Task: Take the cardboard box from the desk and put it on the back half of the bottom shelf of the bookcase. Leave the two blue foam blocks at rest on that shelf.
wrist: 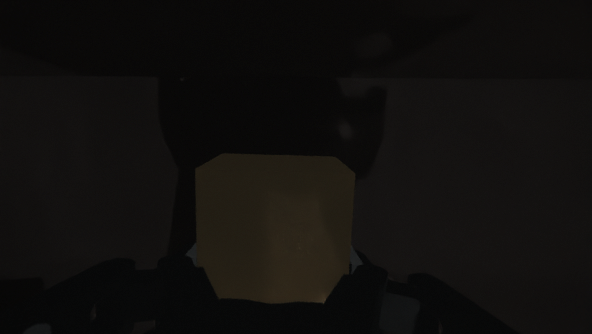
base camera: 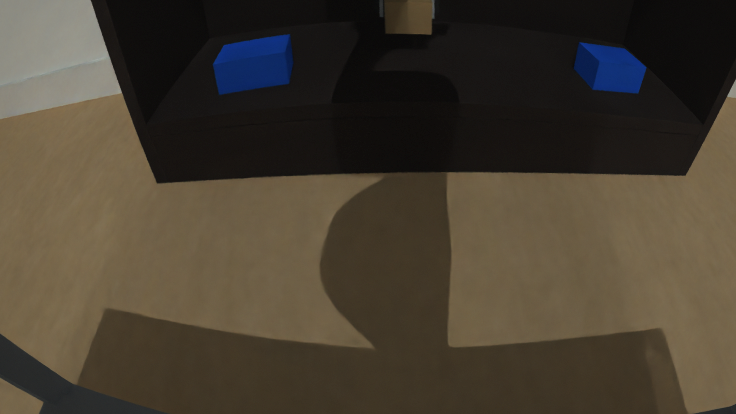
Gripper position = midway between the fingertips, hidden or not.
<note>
In view: the gripper [wrist: 276, 255], a brown cardboard box [wrist: 275, 229] and a dark bookcase [base camera: 484, 93].
</note>
